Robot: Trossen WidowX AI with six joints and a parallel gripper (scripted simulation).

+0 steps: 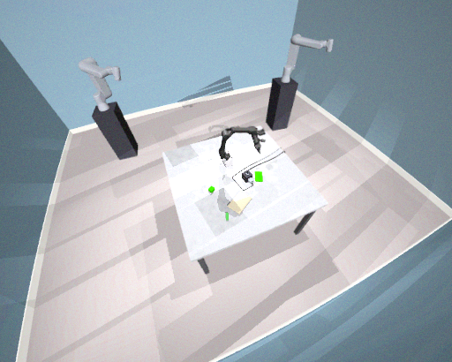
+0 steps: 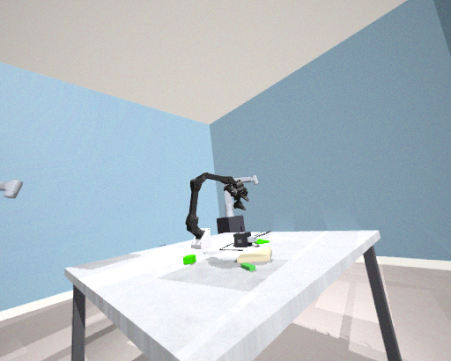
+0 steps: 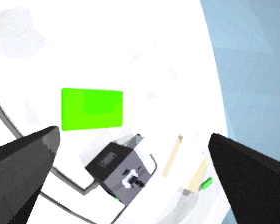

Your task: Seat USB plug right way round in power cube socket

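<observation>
The dark USB plug is 7 cm ahead of my gripper tip, 14 cm to the right of it and 14 cm below it. From my gripper tip the other things lie so: white USB socket (7 cm ahead, 14 cm to the right, 16 cm below); flat green block (9 cm ahead, 2 cm to the right, 23 cm below); tan board (32 cm ahead, 30 cm to the right, 22 cm below).
</observation>
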